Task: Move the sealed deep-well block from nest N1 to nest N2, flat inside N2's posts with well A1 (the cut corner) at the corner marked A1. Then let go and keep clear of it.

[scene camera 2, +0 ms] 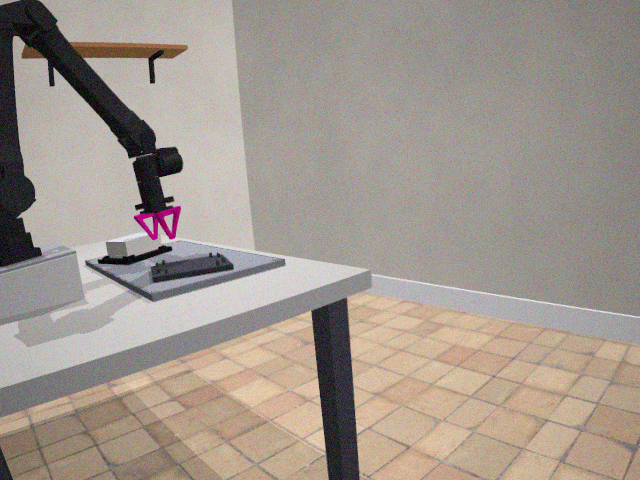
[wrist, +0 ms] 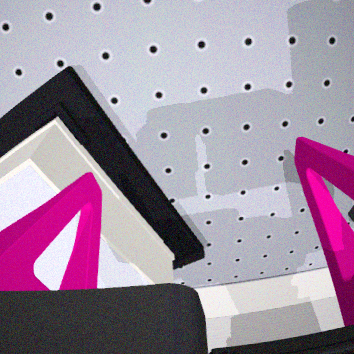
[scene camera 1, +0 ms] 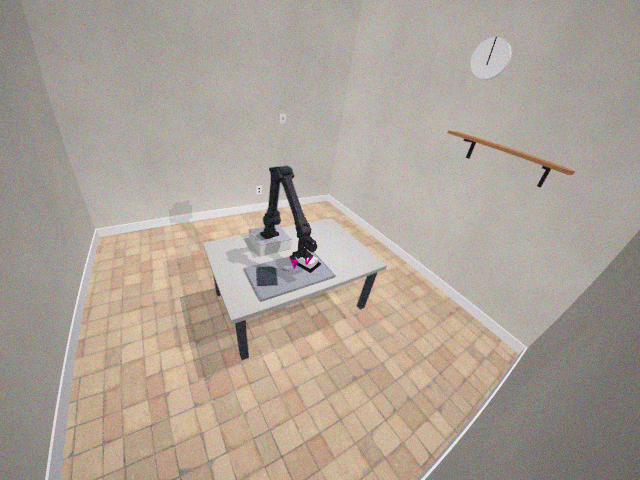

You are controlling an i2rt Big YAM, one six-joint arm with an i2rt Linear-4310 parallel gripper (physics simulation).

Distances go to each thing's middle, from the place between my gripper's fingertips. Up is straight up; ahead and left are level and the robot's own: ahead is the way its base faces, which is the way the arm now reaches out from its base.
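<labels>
The white block (scene camera 2: 140, 243) is 10 mm below my hand, 40 mm behind it and 90 mm to the left of it. As for the grey perforated plate (wrist: 211, 105), that's 50 mm below my hand, 30 mm behind it and 60 mm to the right of it.
</labels>
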